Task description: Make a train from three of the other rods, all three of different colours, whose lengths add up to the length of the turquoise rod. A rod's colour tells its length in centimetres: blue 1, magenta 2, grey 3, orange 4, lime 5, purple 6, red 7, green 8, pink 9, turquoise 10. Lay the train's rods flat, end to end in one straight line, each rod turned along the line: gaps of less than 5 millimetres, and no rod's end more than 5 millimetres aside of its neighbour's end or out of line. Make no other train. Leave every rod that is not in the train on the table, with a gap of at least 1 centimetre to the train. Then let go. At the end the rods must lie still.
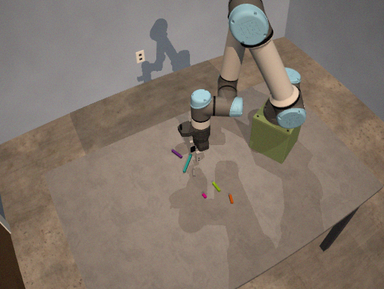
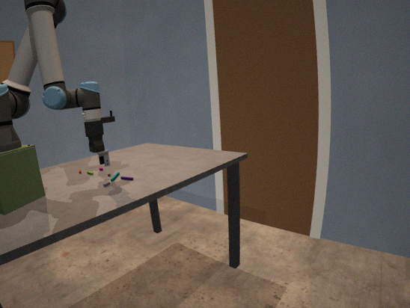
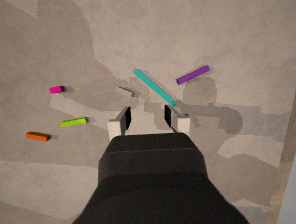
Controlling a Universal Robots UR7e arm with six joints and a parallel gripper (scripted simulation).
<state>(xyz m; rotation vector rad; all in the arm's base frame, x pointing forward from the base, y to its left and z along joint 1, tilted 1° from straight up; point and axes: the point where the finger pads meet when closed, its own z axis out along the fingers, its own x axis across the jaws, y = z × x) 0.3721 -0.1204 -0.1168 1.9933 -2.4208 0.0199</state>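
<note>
My hand is 160 mm to the right of the magenta rod, 70 mm short of it and 70 mm above it. Also, from my hand: turquoise rod (70 mm below, 30 mm ahead, 20 mm to the right); then purple rod (100 mm to the right, 70 mm below, 40 mm ahead); then lime rod (150 mm to the left, 70 mm below).
</note>
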